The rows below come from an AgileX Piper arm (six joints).
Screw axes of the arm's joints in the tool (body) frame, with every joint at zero. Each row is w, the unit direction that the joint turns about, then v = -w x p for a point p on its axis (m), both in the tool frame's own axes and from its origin. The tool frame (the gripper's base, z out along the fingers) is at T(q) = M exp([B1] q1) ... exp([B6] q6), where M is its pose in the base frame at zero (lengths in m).
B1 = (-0.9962, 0, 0.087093, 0.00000, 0.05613, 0.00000)
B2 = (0, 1, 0, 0.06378, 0.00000, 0.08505)
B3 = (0, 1, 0, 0.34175, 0.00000, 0.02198)
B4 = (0, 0, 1, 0.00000, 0.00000, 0.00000)
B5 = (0, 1, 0, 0.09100, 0.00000, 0.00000)
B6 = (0, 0, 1, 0.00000, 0.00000, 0.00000)
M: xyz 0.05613 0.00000 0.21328 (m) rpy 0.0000 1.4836 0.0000 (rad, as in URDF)
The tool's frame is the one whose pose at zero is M.
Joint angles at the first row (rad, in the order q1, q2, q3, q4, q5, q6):
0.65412 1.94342 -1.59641 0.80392 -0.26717 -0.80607
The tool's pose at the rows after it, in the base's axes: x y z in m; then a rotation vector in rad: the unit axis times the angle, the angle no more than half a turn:
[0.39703 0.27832 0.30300 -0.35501 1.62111 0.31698]
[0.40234 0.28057 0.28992 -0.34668 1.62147 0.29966]
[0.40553 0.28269 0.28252 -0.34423 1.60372 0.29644]
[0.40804 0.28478 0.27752 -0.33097 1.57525 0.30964]
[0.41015 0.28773 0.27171 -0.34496 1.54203 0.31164]
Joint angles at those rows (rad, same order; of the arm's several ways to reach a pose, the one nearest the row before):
0.65412 1.99093 -1.59644 0.80632 -0.32071 -0.76896
0.65412 2.02377 -1.59641 0.77536 -0.35516 -0.73719
0.65412 2.04602 -1.59639 0.71146 -0.38678 -0.67626
0.65412 2.06523 -1.59640 0.63406 -0.42601 -0.58994
0.65411 2.08590 -1.59642 0.55043 -0.46206 -0.52353

